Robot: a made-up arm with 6 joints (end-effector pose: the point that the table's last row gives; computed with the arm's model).
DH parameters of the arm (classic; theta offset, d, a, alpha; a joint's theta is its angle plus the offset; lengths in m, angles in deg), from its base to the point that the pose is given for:
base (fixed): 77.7 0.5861 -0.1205 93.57
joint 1: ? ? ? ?
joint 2: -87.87 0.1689 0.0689 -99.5
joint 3: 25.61 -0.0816 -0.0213 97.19
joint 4: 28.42 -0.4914 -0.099 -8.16
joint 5: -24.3 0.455 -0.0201 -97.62
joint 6: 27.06 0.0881 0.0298 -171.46
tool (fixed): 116.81 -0.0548 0 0
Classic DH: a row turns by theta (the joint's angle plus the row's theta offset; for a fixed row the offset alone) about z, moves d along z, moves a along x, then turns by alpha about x.
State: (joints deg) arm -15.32 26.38 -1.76 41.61 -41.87 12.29
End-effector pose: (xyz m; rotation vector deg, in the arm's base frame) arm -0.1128 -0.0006 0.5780 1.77 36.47 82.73
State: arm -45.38 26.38 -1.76 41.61 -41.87 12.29
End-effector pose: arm -0.1199 -0.0199 0.5321 -17.33 62.25 73.37
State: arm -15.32 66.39 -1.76 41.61 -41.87 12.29
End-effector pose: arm -0.0778 0.0148 0.5978 17.75 76.88 74.23
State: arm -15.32 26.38 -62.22 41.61 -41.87 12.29
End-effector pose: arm -0.0012 -0.0685 0.5505 28.78 38.62 138.63
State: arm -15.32 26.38 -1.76 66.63 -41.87 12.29
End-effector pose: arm -0.1100 0.0143 0.6246 20.47 55.61 75.11
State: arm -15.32 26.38 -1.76 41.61 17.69 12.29
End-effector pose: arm -0.1859 0.0191 0.6941 38.85 85.71 58.14
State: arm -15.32 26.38 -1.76 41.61 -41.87 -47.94
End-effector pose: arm -0.1234 0.0267 0.5680 33.94 39.65 135.90
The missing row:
joint 1: -80.94 0.0177 0.0414 -124.14
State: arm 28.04 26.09 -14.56 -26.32 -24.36 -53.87
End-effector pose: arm -0.0406 0.0541 0.5514 -25.24 -42.59 147.72
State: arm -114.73 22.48 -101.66 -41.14 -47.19 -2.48
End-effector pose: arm -0.0641 -0.2794 0.4035 35.16 45.25 141.05
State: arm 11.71 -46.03 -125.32 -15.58 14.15 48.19
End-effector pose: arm 0.1487 -0.0447 0.6424 -56.83 -54.91 137.09
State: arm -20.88 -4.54 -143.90 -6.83 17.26 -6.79
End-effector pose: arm 0.1494 -0.0267 0.4488 -5.84 -31.67 -115.03
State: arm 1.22 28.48 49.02 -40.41 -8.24 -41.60
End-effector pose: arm -0.0855 0.0263 0.4677 -36.32 27.66 87.75
